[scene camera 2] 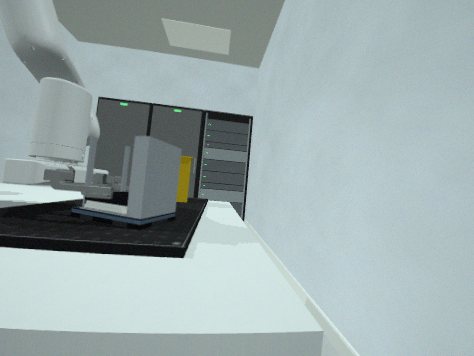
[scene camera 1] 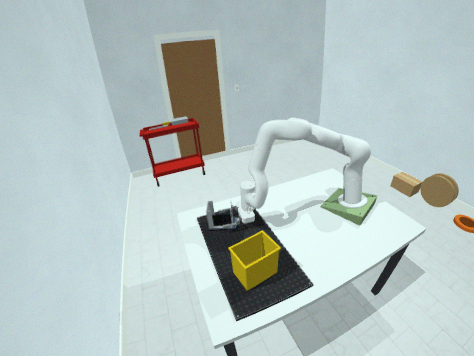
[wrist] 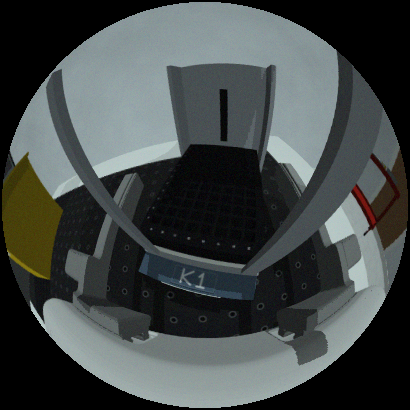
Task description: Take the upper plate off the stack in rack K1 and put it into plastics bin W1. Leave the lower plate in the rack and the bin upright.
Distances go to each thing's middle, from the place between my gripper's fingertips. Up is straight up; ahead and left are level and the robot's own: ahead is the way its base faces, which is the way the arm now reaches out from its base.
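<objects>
Black plate [wrist: 211,205]: my hand is 10 mm above it, and going by their middles the plate is the nearest to my hand of the things named here. Yellow bin W1 [scene camera 1: 255,259]: 380 mm to the left of my hand, 40 mm above it and 20 mm behind it.
</objects>
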